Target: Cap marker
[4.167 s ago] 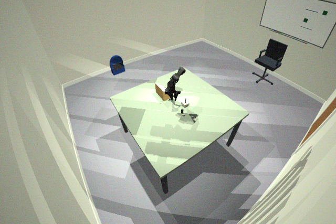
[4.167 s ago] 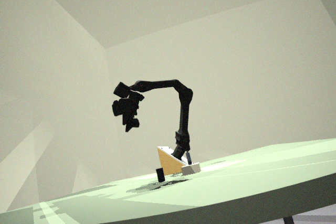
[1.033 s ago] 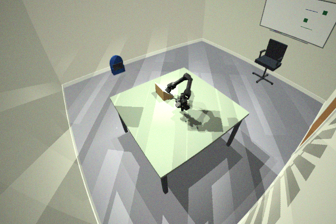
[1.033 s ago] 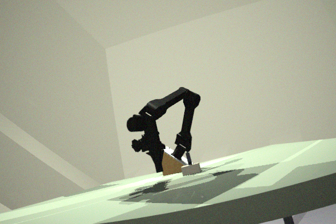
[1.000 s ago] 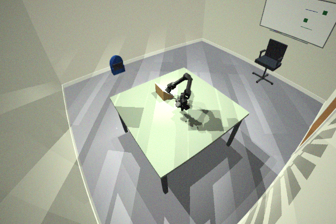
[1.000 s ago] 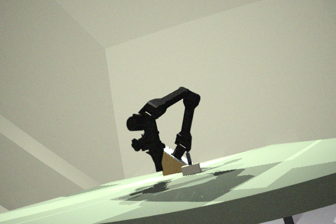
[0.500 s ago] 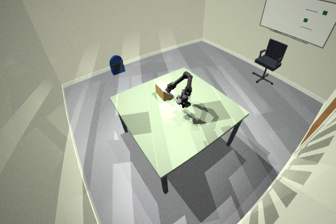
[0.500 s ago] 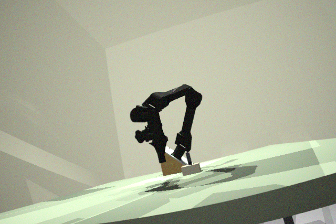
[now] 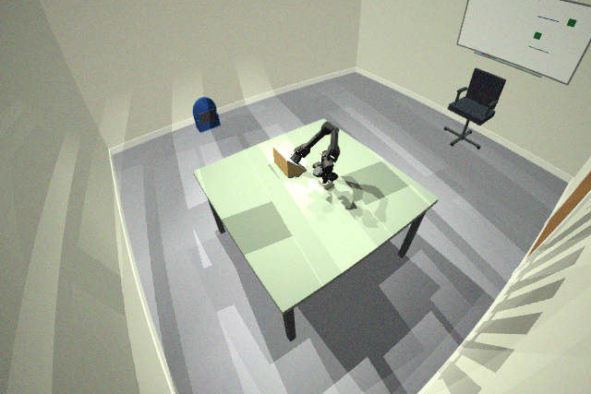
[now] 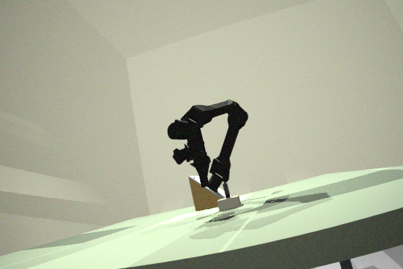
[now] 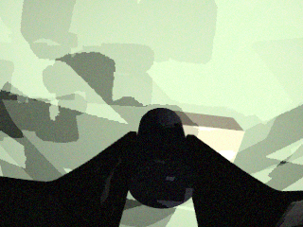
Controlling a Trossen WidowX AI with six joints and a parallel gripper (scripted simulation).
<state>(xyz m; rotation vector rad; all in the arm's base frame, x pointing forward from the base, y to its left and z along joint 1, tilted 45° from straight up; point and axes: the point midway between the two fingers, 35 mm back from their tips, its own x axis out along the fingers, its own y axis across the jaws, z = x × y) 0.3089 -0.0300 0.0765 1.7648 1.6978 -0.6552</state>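
The pale holder block is 9 cm below my gripper tip, 6 cm to the left of it and 6 cm behind it. The rest, counted from my gripper tip: black cap 1 cm above.
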